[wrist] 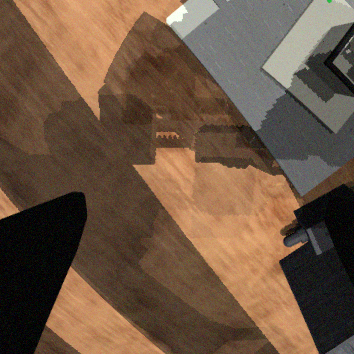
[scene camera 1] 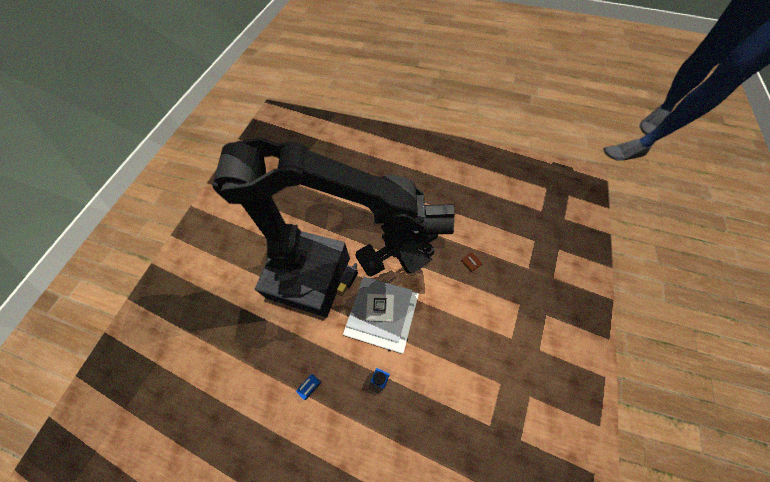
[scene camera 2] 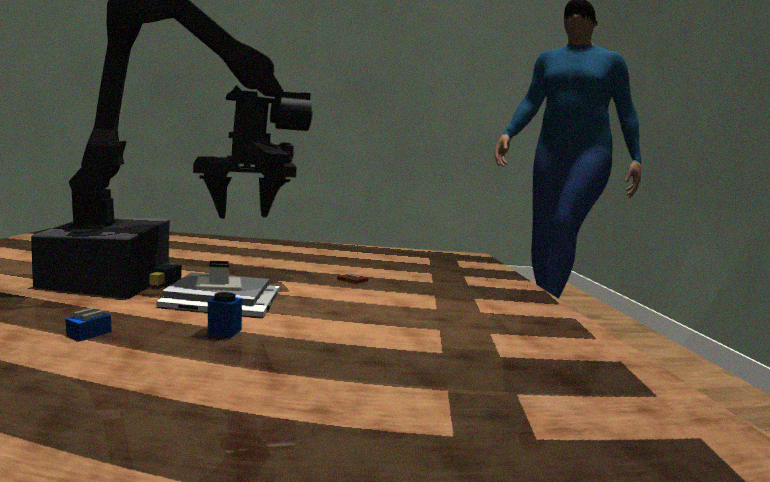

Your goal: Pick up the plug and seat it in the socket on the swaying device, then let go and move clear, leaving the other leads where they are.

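Note:
The device has a grey top plate (scene camera 1: 404,306) (scene camera 2: 254,288) (wrist: 225,50) over a white base. Its socket (scene camera 1: 379,305) (scene camera 2: 218,274) (wrist: 328,62) is an upright square housing with a black rim, on a pale pad. A small black connector with a yellow end (scene camera 1: 342,287) (scene camera 2: 156,278) is beside the arm's base; a grey pin (wrist: 295,238) shows in the wrist view. The frames do not settle which connector is the plug. My gripper (scene camera 1: 393,261) (scene camera 2: 243,215) (wrist: 209,207) is open and empty, high above the table beside the device. Its right finger blends into dark parts in the wrist view.
An upright blue block with a dark round top (scene camera 1: 380,378) (scene camera 2: 225,318) and a blue block with pale bars (scene camera 1: 308,387) (scene camera 2: 88,326) are on the device's near side. A flat orange-red block (scene camera 1: 471,262) (scene camera 2: 352,278) lies farther right. A person (scene camera 1: 698,85) (scene camera 2: 576,142) is beyond the table.

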